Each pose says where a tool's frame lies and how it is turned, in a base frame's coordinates. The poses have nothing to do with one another.
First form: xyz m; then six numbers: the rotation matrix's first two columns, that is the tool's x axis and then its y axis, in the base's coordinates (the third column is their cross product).
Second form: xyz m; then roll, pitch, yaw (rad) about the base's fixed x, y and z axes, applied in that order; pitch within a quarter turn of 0, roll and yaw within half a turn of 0. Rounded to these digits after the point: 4 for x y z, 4 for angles.
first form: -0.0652, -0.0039, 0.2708, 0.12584, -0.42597, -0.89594, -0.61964, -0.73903, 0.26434
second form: -0.0652, -0.0039, 0.2708, 2.5042, 1.1105, -1.2835
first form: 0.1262, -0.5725, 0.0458, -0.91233, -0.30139, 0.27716, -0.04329, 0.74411, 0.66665
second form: 0.1262, -0.5725, 0.0458, 2.3748, -0.2808, -2.8225
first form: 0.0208, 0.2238, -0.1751, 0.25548, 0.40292, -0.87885, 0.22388, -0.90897, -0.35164
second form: 0.0208, 0.2238, -0.1751, -2.3129, 1.0735, 1.0057
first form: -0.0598, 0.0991, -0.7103, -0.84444, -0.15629, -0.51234, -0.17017, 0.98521, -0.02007
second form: -0.0598, 0.0991, -0.7103, -3.1182, 0.5379, -2.9586
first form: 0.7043, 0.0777, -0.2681, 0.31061, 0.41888, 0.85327, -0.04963, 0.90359, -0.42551
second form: 0.7043, 0.0777, -0.2681, -0.9544, -1.0222, 0.9327
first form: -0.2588, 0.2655, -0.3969, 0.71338, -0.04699, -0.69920, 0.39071, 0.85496, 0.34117
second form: -0.2588, 0.2655, -0.3969, 0.4975, 0.7743, -0.0658
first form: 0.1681, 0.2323, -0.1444, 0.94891, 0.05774, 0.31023, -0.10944, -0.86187, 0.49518
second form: 0.1681, 0.2323, -0.1444, 2.5937, -0.3154, 0.0608
